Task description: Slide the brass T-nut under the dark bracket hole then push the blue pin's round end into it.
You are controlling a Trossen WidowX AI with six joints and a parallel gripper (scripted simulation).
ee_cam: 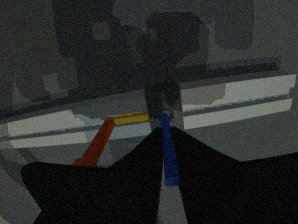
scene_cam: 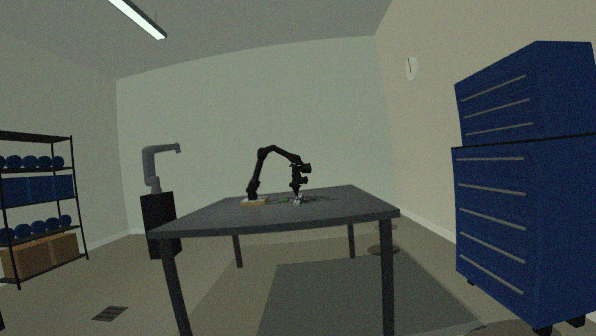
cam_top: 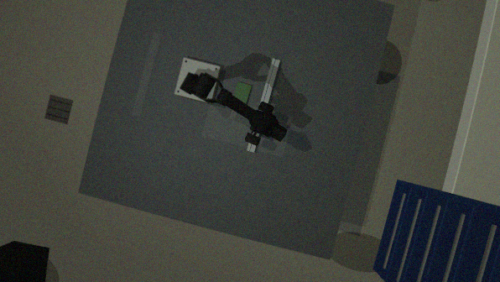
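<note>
Right now the brass T-nut is 2 cm to the left of my gripper tip. From my gripper tip the other things lie so: blue pin (right at my gripper tip); then green tray (11 cm to the left, 11 cm behind, 4 cm below).
</note>
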